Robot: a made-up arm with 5 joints.
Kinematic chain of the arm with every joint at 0, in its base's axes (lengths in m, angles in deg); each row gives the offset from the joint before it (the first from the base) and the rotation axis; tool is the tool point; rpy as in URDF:
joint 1: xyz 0 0 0.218 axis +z
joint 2: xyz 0 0 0 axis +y
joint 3: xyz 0.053 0 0.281 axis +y
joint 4: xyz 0.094 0 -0.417 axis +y
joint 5: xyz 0.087 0 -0.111 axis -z
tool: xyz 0 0 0 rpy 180 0 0
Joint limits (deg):
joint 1: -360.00..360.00
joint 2: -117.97..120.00
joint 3: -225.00..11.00
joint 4: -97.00..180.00
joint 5: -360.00..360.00
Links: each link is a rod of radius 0.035 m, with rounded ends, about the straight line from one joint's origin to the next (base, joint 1, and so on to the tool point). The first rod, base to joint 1, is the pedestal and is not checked.
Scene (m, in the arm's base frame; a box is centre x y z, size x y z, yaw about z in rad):
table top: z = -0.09
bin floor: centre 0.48 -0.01 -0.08 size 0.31 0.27 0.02 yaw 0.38
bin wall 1: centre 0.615 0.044 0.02 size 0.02 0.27 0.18 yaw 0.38
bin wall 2: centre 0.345 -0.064 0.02 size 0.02 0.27 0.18 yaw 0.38
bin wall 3: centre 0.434 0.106 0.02 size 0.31 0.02 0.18 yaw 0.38
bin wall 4: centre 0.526 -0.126 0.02 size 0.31 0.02 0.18 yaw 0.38
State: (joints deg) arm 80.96 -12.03 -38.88 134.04 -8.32
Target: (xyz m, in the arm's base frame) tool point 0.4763 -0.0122 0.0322
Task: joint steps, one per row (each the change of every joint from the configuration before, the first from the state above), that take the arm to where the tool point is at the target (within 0.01 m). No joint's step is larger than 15 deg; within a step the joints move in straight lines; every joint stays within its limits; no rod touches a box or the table.
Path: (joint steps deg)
1: -10.41 -0.26 -14.56 -10.40 -5.60
2: -10.41 -0.25 -14.55 -10.41 -5.60
3: -10.41 -0.26 -14.56 -10.40 -5.60
4: -10.40 -0.25 -14.56 -10.40 -5.60
5: -10.20 11.22 6.59 1.54 5.60
6: -10.20 11.22 6.59 1.54 5.60
7: -10.20 11.23 6.58 1.55 5.60
8: -10.20 11.22 6.59 1.54 5.60

